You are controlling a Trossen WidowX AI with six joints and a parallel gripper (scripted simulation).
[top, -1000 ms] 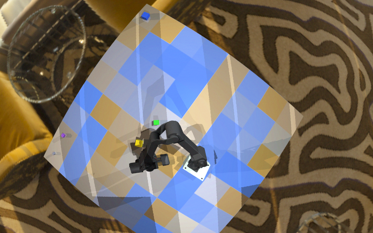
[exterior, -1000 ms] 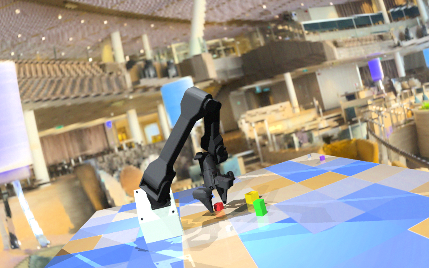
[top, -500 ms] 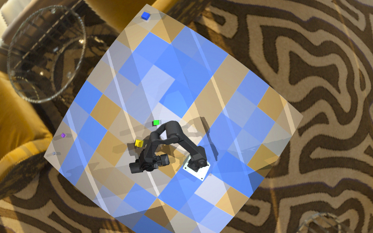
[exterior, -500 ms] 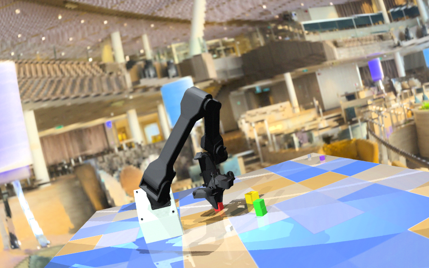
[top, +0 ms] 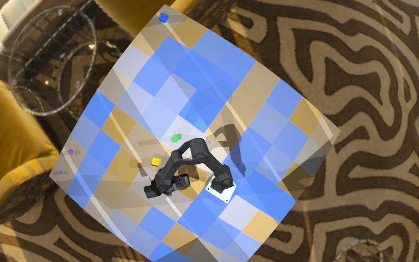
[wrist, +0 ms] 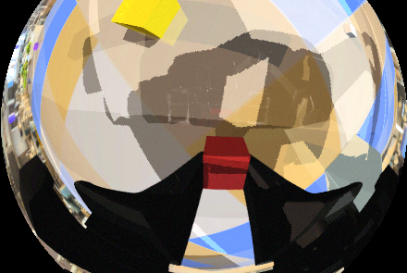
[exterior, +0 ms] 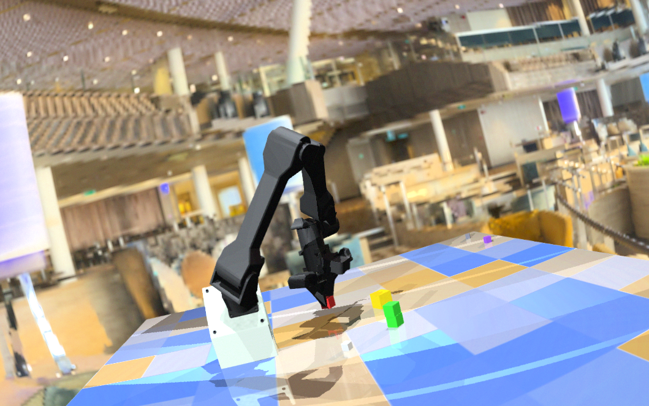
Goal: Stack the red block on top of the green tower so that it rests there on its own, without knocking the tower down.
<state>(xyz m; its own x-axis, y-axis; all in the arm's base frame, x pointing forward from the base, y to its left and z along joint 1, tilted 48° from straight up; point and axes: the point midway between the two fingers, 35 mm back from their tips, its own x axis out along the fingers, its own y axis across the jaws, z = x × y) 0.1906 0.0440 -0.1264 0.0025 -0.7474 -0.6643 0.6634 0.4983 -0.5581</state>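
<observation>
Now: the white cube 24 cm to the right of my gripper tip, 3 cm below it and 1 cm behind it. Round my gripper tip: red block 1 cm above; then yellow block 13 cm ahead, 3 cm to the right, 2 cm below; then purple cube 60 cm ahead, 27 cm to the left, 3 cm below.
</observation>
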